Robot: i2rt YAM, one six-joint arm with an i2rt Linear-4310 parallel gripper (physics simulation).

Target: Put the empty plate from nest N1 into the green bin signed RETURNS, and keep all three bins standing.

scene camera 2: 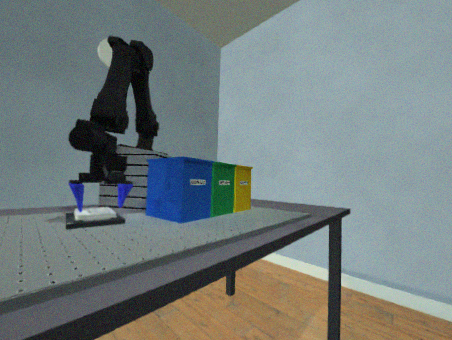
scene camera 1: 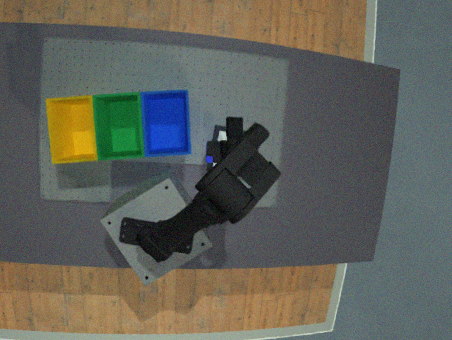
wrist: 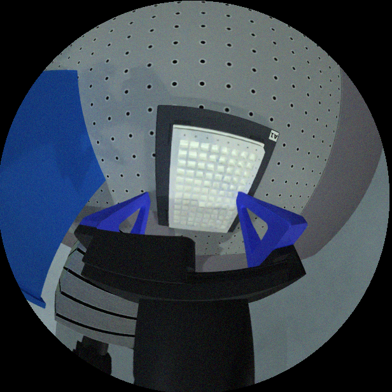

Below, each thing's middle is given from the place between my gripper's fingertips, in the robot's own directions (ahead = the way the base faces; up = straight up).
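From my hand: white plate (wrist: pixel 208 167), 20 mm to the right, 10 mm below; green bin (scene camera 1: pixel 118 117), 330 mm to the left, 20 mm ahead, 60 mm above; dark nest (wrist: pixel 200 117), 20 mm to the right, 20 mm below; blue bin (scene camera 2: pixel 179 188), 200 mm to the left, 60 mm ahead, 60 mm above. Going by their middles, green bin farthest from my hand of the things named here.
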